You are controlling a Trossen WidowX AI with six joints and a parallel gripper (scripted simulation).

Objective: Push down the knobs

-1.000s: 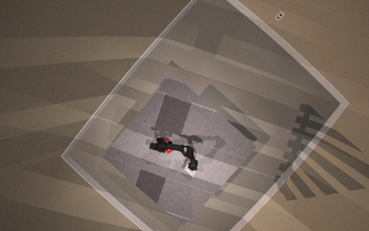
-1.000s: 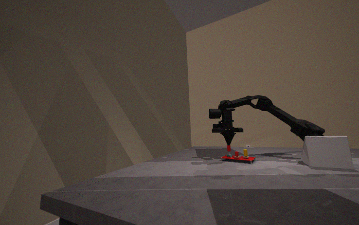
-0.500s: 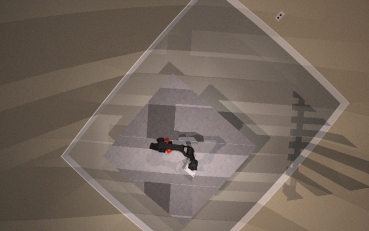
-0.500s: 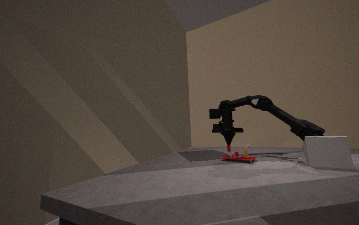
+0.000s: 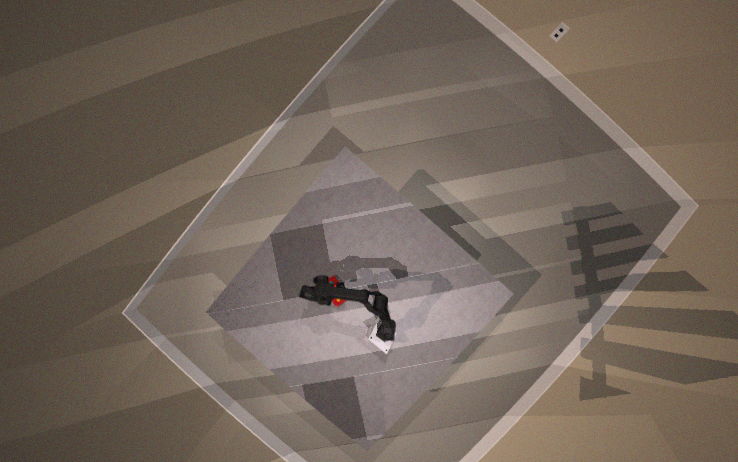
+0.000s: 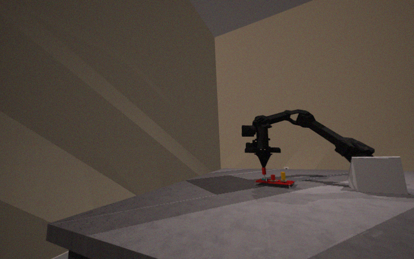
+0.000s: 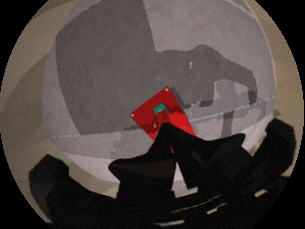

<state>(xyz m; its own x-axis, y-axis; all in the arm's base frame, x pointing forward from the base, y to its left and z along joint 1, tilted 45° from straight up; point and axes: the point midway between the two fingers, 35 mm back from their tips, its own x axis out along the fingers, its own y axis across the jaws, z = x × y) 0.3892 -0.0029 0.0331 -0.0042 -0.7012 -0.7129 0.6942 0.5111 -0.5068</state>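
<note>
My gripper tip is 20 mm above the red knob. Round my gripper tip: yellow knob: 80 mm behind, 40 mm below, 30 mm to the left.
</note>
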